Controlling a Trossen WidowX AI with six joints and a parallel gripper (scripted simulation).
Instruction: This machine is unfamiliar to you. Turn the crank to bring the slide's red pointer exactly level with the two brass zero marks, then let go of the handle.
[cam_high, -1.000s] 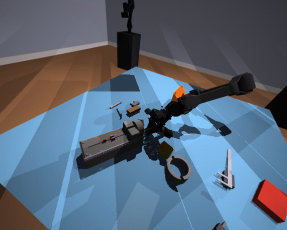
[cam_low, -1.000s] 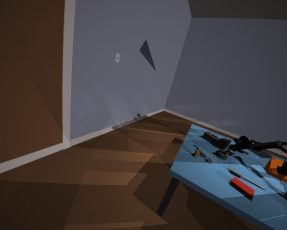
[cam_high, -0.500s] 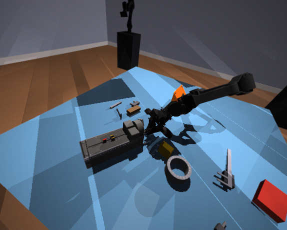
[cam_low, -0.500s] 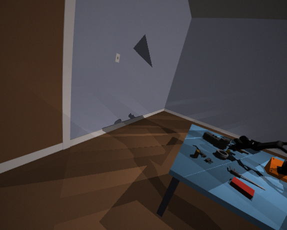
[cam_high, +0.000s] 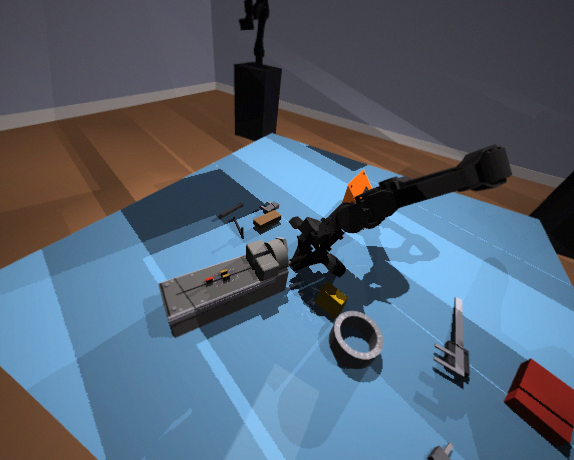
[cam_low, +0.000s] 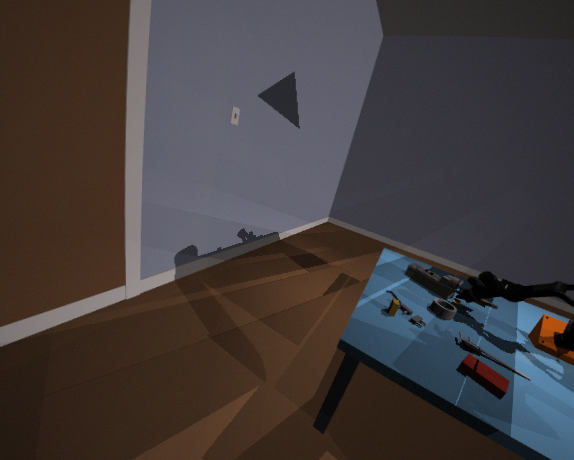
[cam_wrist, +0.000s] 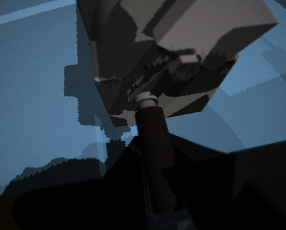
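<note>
Now: gripper tip 3 cm below the dark crank handle, 1 cm to the right of it and 1 cm past it. Also, from my gripper tip: yellow block (12 cm to the left, 3 cm ahead, 1 cm below); then red pointer (16 cm ahead, 13 cm to the right, 4 cm above); then brown block (16 cm behind, 15 cm to the right, 3 cm below).
</note>
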